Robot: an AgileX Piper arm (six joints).
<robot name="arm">
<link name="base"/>
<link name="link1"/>
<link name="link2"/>
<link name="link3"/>
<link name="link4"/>
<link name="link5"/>
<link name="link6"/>
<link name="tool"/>
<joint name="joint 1" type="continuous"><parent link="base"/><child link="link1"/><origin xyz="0 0 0.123" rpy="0 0 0"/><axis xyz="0 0 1"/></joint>
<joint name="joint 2" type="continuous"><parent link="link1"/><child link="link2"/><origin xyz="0 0 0" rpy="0 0 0"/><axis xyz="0 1 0"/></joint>
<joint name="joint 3" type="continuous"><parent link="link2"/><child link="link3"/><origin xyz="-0.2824 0 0.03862" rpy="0 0 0"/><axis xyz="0 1 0"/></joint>
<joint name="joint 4" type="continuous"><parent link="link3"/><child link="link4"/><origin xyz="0.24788 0 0.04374" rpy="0 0 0"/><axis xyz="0.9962 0 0.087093"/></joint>
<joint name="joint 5" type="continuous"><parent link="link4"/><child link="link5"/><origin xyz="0 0 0" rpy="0 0 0"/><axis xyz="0 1 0"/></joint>
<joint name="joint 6" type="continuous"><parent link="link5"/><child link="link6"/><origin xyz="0.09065 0 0.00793" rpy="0 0 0"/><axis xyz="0.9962 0 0.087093"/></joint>
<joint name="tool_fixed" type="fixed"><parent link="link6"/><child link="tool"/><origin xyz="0 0 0" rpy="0 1.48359 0"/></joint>
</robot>
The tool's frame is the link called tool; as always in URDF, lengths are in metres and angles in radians. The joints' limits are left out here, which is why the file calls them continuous.
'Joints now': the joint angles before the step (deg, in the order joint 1, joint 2, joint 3, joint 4, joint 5, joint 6). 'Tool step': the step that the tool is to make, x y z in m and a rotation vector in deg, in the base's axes. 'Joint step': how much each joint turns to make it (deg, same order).
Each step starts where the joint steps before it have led.
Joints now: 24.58, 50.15, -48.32, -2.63, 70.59, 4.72
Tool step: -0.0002, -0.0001, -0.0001, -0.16, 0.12, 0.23
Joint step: 0.00, 0.00, 0.00, 0.00, 0.16, -0.26
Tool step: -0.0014, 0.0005, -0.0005, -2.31, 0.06, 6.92
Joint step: -0.02, 0.00, 0.00, 0.73, 0.73, -7.48
